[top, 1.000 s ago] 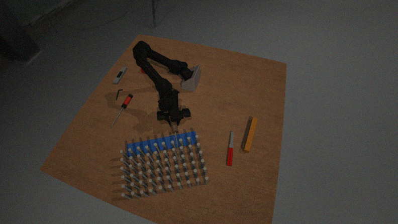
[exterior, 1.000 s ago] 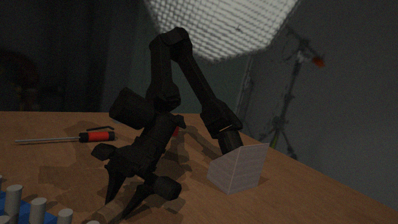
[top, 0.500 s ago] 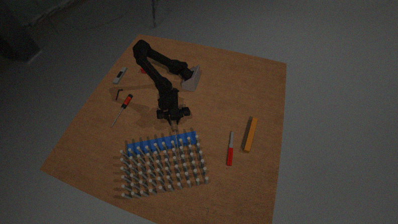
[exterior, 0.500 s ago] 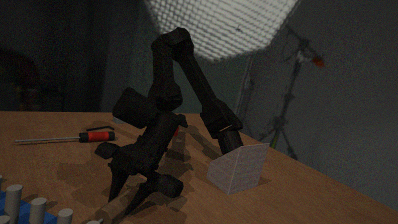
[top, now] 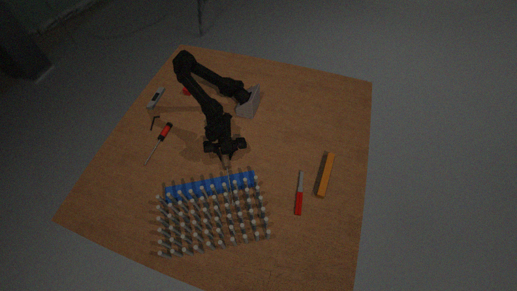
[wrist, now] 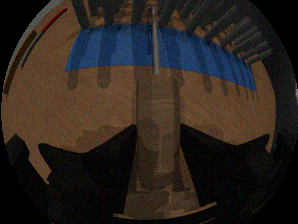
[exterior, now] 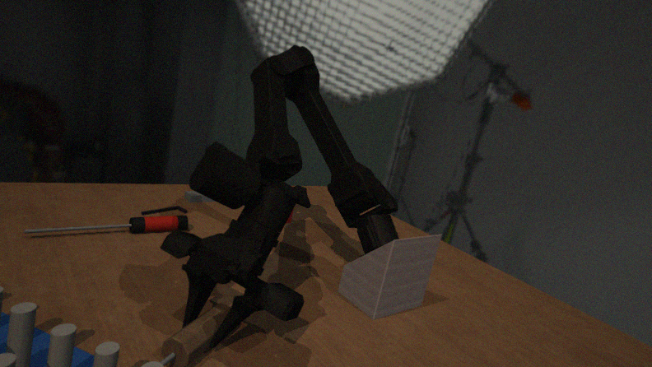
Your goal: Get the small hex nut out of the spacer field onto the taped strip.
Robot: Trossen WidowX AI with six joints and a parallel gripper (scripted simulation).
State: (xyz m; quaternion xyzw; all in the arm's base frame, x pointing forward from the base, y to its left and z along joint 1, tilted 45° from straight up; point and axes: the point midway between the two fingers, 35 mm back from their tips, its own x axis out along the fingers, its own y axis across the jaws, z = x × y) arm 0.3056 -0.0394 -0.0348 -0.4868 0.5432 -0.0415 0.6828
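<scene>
Right now the blue taped strip is 14 cm ahead of my gripper tip, 2 cm to the right of it and 2 cm below it. Also, from my gripper tip: orange bar: 45 cm to the left, 5 cm behind; black hex key: 46 cm to the right, 13 cm behind, 1 cm below; red-and-grey tool: 36 cm to the left, 5 cm ahead, 1 cm below.
</scene>
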